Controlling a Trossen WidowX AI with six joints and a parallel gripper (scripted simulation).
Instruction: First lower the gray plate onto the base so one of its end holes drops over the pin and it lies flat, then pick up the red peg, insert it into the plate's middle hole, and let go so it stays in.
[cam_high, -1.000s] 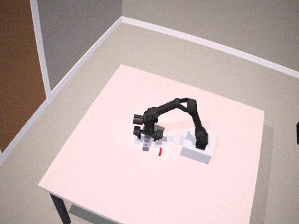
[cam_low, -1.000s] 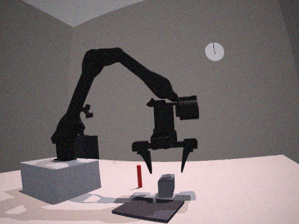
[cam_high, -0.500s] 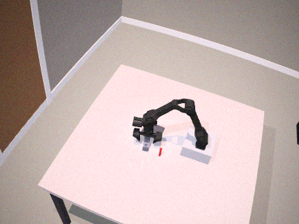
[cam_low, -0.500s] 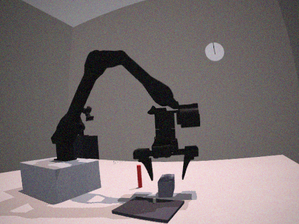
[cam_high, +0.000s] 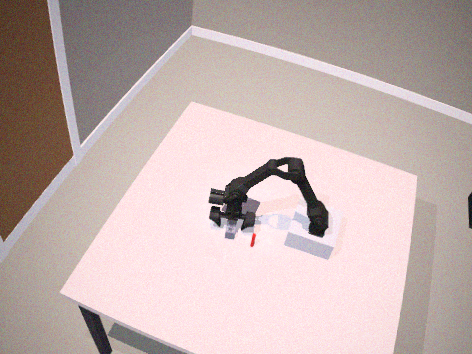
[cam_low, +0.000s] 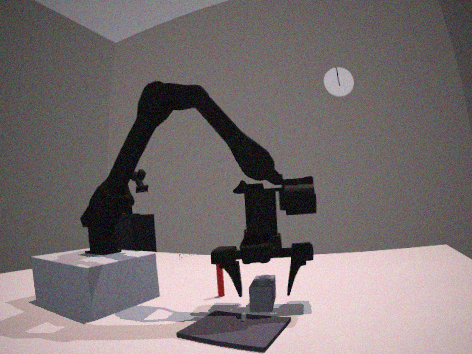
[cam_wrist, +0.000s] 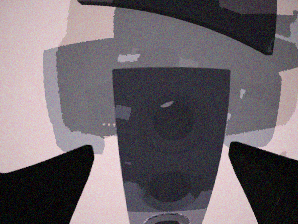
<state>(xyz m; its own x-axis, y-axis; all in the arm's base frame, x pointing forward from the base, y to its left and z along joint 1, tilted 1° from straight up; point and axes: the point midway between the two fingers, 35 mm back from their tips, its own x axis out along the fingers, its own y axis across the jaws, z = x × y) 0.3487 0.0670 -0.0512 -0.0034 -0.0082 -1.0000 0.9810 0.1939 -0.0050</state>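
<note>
Now: the gray plate 20 mm above my gripper tip. Also, from my gripper tip: dark flat base (130 mm to the right, 10 mm below); red peg (110 mm behind, 40 mm to the left, 20 mm above).
</note>
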